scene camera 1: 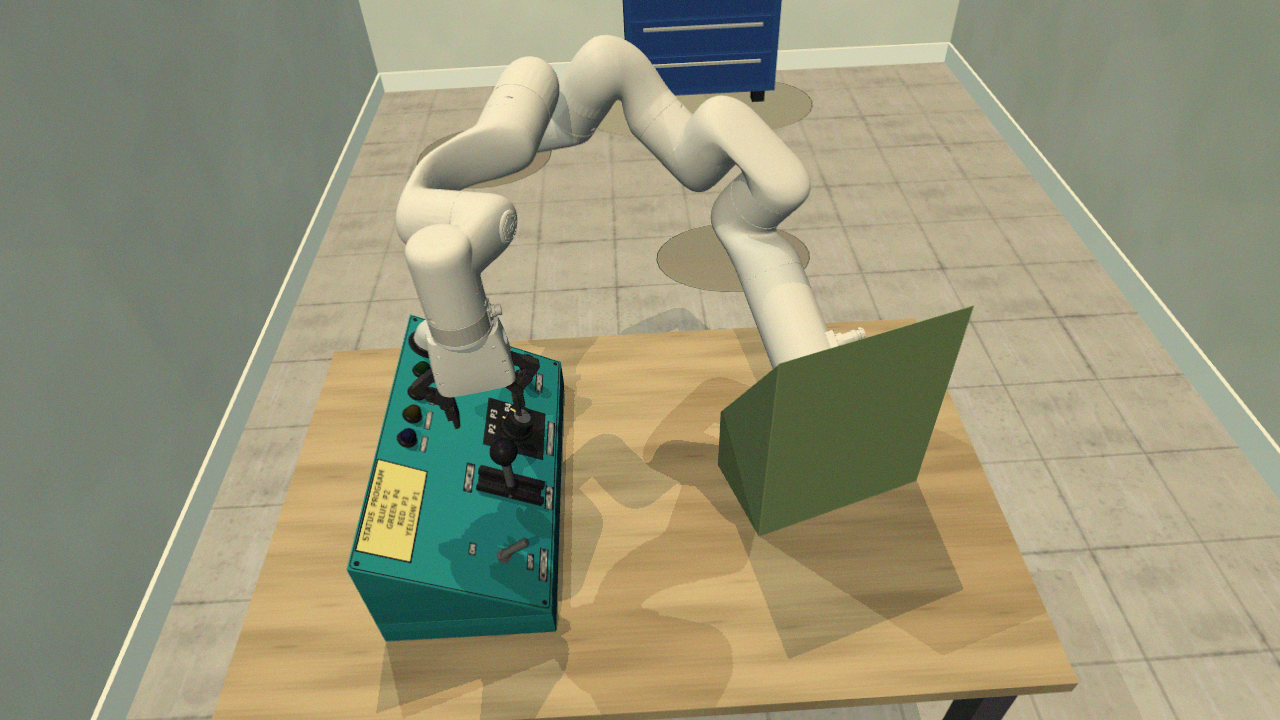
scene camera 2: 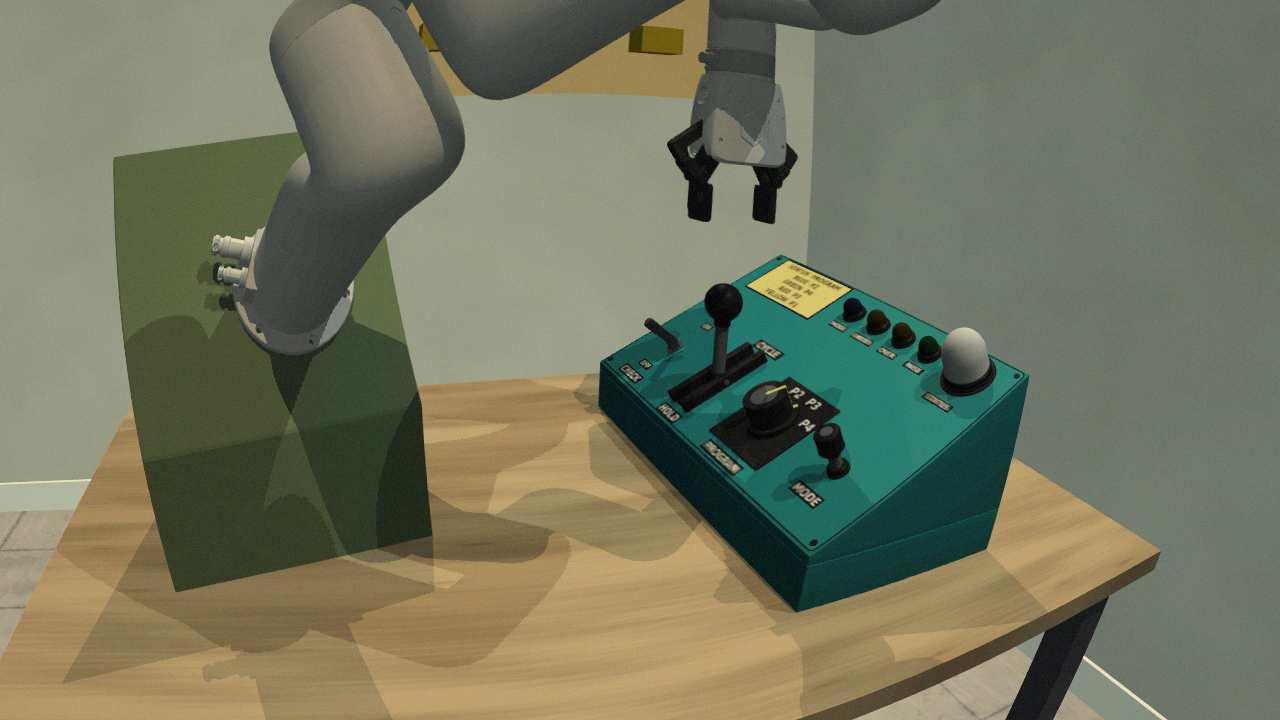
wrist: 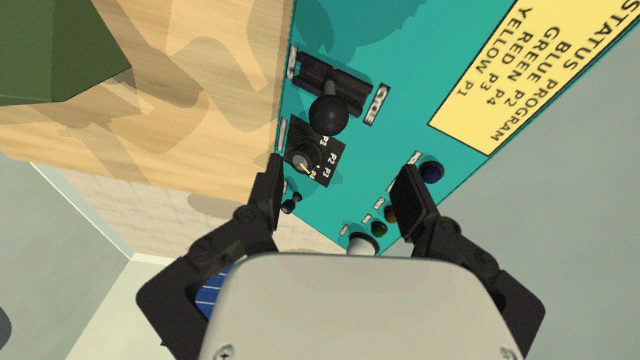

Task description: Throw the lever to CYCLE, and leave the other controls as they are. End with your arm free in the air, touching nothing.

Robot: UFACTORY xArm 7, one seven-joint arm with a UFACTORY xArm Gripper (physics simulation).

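Where they show: gripper, fingertip midpoint: (scene camera 1: 488,414) (scene camera 2: 732,220) (wrist: 340,174); arm's base, link origin: (scene camera 1: 809,373) (scene camera 2: 291,286).
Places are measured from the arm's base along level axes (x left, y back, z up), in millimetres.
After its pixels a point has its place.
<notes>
The black ball-topped lever (scene camera 1: 503,450) @(z -42, x 22, y -454 mm) (scene camera 2: 723,302) @(z -53, x -6, y -444 mm) (wrist: 328,115) @(z -41, x 20, y -454 mm) stands near the middle of its slot, between the HOLD label (scene camera 1: 548,497) @(z -172, x 17, y -404 mm) (scene camera 2: 668,412) @(z -173, x 17, y -402 mm) (wrist: 292,62) @(z -173, x 18, y -404 mm) and the CYCLE label (scene camera 1: 469,477) @(z -112, x 3, y -514 mm) (scene camera 2: 768,350) @(z -112, x 1, y -514 mm) (wrist: 376,104) @(z -112, x 5, y -515 mm). It rises from the teal console (scene camera 1: 465,617) @(z -182, x 192, y -536 mm) (scene camera 2: 904,456) @(z -120, x -274, y -467 mm) (wrist: 415,55) @(z -106, x 64, y -535 mm). My gripper (scene camera 1: 488,418) @(z 28, x 15, y -463 mm) (scene camera 2: 732,214) @(z 28, x 15, y -463 mm) (wrist: 340,174) @(z 28, x 15, y -463 mm) is open and empty. It hangs in the air above the console, clear of the lever's ball. In scene camera 1 the arm's hand and fingers hide part of the console's far end.
The console also bears the program knob (scene camera 1: 516,425) @(z -113, x -88, y -439 mm) (scene camera 2: 769,407) @(z -118, x -128, y -421 mm) (wrist: 305,156) @(z -111, x -90, y -436 mm), the MODE stick (scene camera 2: 832,447) @(z -113, x -237, y -407 mm) (wrist: 291,203) @(z -113, x -216, y -419 mm), the CHECK toggle (scene camera 1: 512,549) @(z -122, x 135, y -459 mm) (scene camera 2: 662,334) @(z -125, x 126, y -454 mm), several small lamps and a white status dome (scene camera 2: 966,356) @(z -37, x -271, y -542 mm) (wrist: 362,245) @(z -46, x -230, y -559 mm). The arm's base is fixed to a green block (scene camera 1: 850,429) @(z -42, x 82, y 39 mm) (scene camera 2: 268,465) @(z -133, x -76, y 42 mm) (wrist: 30,55) @(z -115, x 6, y -109 mm).
</notes>
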